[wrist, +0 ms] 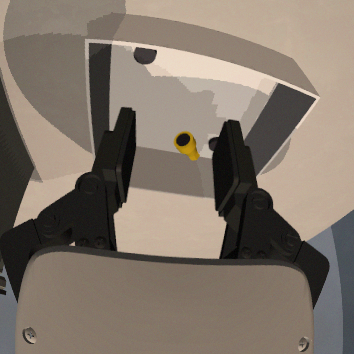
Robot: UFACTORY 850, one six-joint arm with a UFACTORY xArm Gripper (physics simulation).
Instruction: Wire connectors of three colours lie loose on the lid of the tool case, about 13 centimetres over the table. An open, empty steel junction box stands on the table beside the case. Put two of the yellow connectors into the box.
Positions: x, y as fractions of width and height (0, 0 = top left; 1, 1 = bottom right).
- my gripper: 0.50, 0.37
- junction box: 0.50, 0.22
